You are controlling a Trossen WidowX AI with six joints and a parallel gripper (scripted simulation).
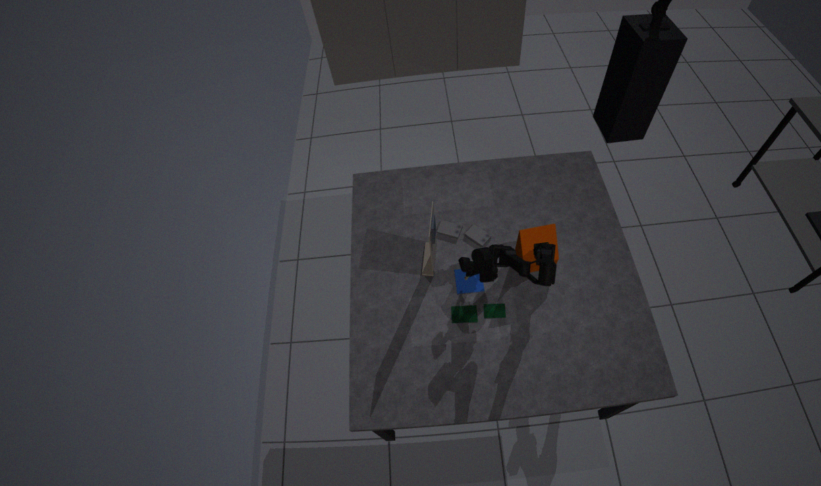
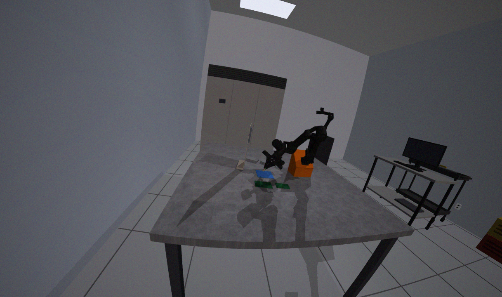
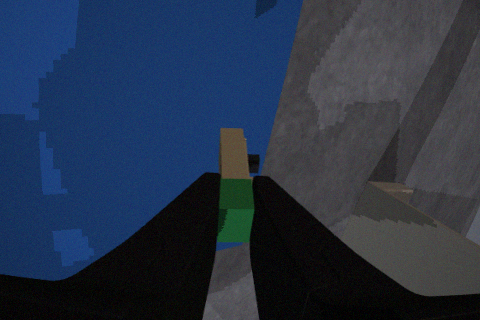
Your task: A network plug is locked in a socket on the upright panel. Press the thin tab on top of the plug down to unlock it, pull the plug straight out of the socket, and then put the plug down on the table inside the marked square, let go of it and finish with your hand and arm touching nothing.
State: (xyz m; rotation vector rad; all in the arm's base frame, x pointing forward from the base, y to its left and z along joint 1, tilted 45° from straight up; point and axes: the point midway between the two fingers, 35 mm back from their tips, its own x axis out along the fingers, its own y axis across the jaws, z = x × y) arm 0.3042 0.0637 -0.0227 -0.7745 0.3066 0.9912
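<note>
The blue marked square is 10 mm behind my gripper tip and 40 mm below it. From my gripper tip the other things lie so: pale tab (10 mm ahead, 10 mm below); then upright panel (130 mm ahead, 130 mm to the right, 110 mm above); then network plug (right at my gripper tip).
</note>
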